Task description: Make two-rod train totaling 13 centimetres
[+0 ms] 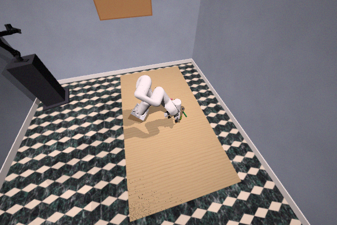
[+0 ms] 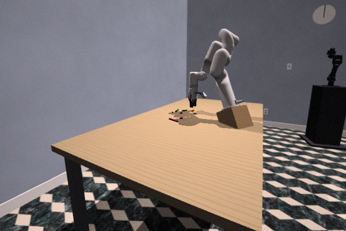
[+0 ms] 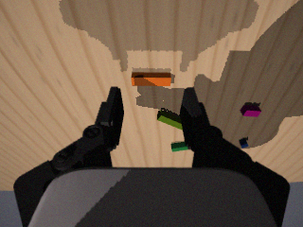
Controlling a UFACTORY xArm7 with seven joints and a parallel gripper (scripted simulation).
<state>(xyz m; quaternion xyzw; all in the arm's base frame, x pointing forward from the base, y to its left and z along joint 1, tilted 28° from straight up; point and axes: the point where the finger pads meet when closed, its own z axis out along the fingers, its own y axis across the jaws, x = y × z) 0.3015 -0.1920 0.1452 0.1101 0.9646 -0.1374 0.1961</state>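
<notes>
Now: the orange rod 5 cm below my hand. From my hand the other things lie so: blue rod (16 cm ahead, 11 cm to the left, 5 cm below); green rod (14 cm ahead, 5 cm below, 3 cm to the left); lime rod (7 cm ahead, 5 cm below, 1 cm to the left).
</notes>
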